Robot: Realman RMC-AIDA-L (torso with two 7-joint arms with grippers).
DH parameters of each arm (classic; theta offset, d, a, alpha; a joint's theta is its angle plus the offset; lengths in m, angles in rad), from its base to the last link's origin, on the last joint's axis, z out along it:
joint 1: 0 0.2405 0 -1.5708
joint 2: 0 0 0 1.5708
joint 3: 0 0.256 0 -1.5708
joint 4: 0 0 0 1.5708
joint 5: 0 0.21 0 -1.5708
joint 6: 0 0 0 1.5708
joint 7: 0 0.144 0 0
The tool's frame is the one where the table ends.
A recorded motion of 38 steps. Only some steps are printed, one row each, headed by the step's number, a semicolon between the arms.
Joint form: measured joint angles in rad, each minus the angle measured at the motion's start. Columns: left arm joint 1, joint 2, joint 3, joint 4, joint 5, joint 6, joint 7; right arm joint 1, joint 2, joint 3, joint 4, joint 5, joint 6, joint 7.
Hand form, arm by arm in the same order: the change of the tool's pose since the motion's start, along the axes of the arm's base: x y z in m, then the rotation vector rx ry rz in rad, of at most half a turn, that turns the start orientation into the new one. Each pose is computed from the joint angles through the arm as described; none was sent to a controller.
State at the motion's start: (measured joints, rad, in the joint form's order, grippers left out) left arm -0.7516 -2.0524 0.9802 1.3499 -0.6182 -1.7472 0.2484; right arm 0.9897 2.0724 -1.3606 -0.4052 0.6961 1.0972 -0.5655
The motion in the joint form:
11: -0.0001 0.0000 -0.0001 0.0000 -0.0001 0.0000 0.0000; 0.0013 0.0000 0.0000 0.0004 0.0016 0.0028 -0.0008
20: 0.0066 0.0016 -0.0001 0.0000 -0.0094 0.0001 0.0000; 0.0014 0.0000 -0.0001 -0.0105 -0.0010 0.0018 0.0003
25: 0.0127 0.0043 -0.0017 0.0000 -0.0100 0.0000 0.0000; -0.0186 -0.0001 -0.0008 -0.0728 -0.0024 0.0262 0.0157
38: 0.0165 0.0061 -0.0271 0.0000 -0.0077 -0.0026 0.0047; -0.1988 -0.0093 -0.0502 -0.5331 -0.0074 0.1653 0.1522
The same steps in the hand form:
11: 0.0000 0.0000 0.0000 0.0000 -0.0002 -0.0001; -0.0006 -0.0002 -0.0001 -0.0028 0.0012 -0.0001
20: -0.0014 -0.0010 0.0002 -0.0009 -0.0073 0.0030; -0.0028 0.0018 0.0007 0.0029 0.0019 0.0098
25: -0.0041 -0.0016 0.0015 0.0018 -0.0068 0.0097; -0.0090 0.0041 0.0048 0.0139 0.0171 0.0198
38: -0.0080 -0.0013 0.0061 0.0166 -0.0171 0.0223; -0.0404 0.0047 0.0425 0.1201 0.0870 0.0832

